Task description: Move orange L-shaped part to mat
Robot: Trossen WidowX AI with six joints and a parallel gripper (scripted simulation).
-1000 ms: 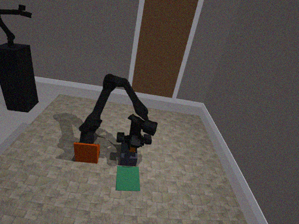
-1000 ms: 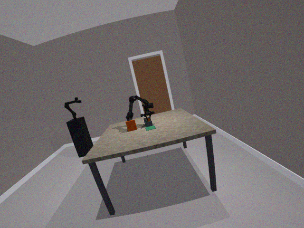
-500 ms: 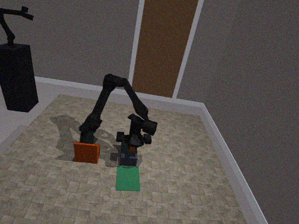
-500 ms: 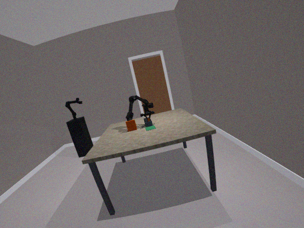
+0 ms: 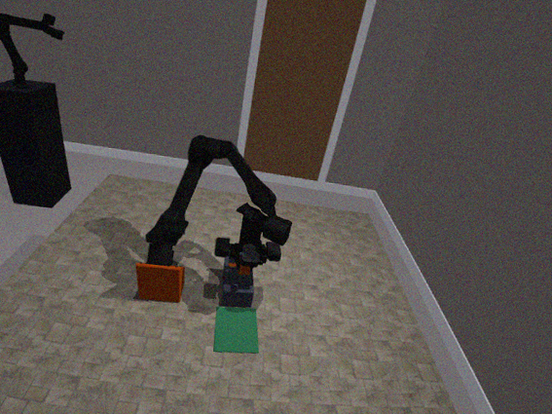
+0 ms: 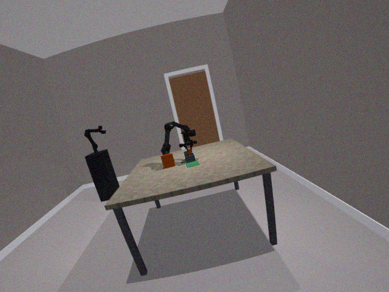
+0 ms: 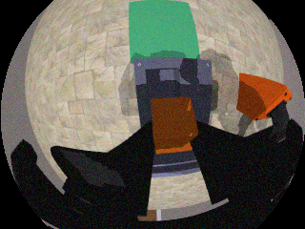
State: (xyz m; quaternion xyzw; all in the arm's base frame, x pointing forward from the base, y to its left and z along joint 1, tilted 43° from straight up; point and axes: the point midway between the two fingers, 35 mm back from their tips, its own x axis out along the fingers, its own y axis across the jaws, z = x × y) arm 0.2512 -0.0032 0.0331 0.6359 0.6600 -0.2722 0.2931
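My gripper tip is now 14 cm to the left of the green mat, 11 cm above it and 1 cm past it. From my gripper tip the other things lie so: orange L-shaped part 4 cm to the left, 3 cm below, 2 cm behind.
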